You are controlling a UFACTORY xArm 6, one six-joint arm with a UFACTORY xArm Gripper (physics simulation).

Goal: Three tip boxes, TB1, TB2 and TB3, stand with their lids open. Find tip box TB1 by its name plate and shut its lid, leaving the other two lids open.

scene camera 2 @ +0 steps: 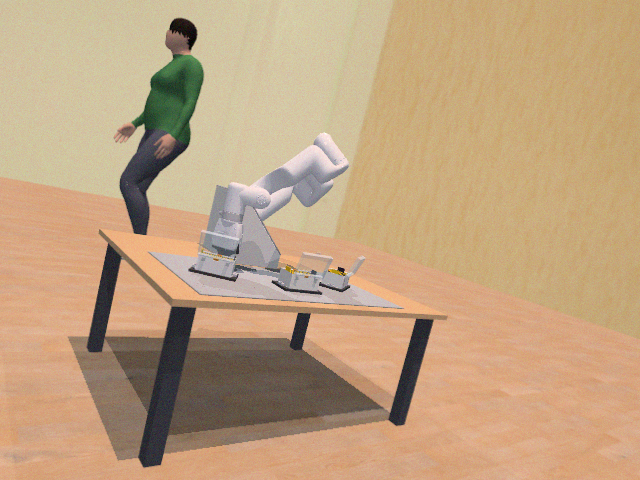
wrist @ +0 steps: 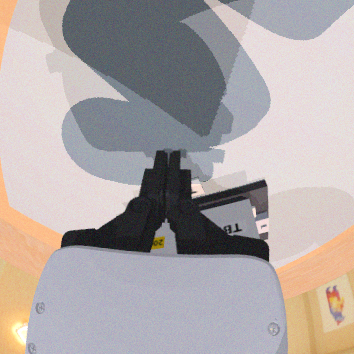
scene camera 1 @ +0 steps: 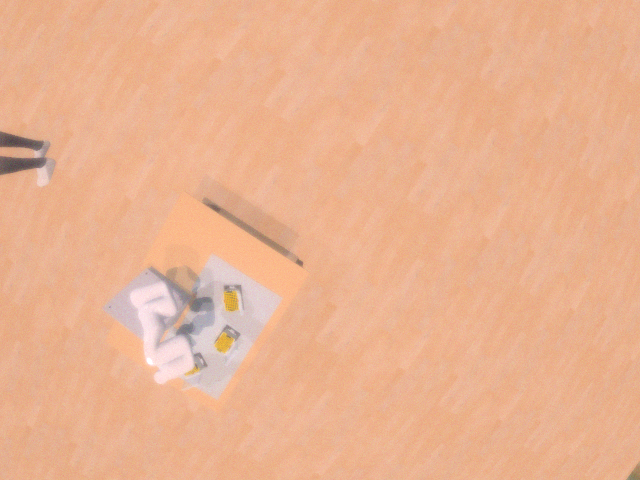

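Where they show: gripper, fingertip midpoint: point(wrist: 168, 166); arm's base, origin of the base link: point(scene camera 2: 251, 215).
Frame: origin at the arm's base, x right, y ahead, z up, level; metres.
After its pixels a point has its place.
Note:
Three tip boxes with yellow tips stand on the grey mat, lids raised: the first point(scene camera 1: 196, 365) point(scene camera 2: 214, 266), partly under the arm in scene camera 1; the middle one point(scene camera 1: 225, 341) point(scene camera 2: 298, 280); the third point(scene camera 1: 232, 300) point(scene camera 2: 336, 279). In the wrist view a name plate point(wrist: 239, 215) @(x 0.159, y 0.338, z -0.168 m) reads upside down "TB"; its number is hidden behind the gripper. That box seems to be the first one, but which number it bears cannot be read. My gripper point(wrist: 168, 166) @(x 0.170, y 0.268, z -0.182 m) is shut and empty, fingertips above the mat beside this box. The arm hides it in scene camera 1.
The mat point(scene camera 1: 264, 300) @(x -0.420, y 0.436, z -0.191 m) point(scene camera 2: 178, 269) @(x 0.344, y 0.368, z -0.191 m) lies on the wooden table point(scene camera 1: 175, 222) @(x -0.418, y -0.278, z -0.194 m) point(scene camera 2: 138, 262) @(x 0.464, y 0.332, z -0.194 m). The arm's grey mounting plate point(scene camera 1: 124, 303) @(x 0.044, y -0.142, z 0.030 m) stands beside the mat. The raised clear lid point(scene camera 2: 219, 238) @(x 0.256, y 0.436, z -0.058 m) of the first box stands close to the arm's wrist. A person point(scene camera 2: 175, 93) stands beyond the table.

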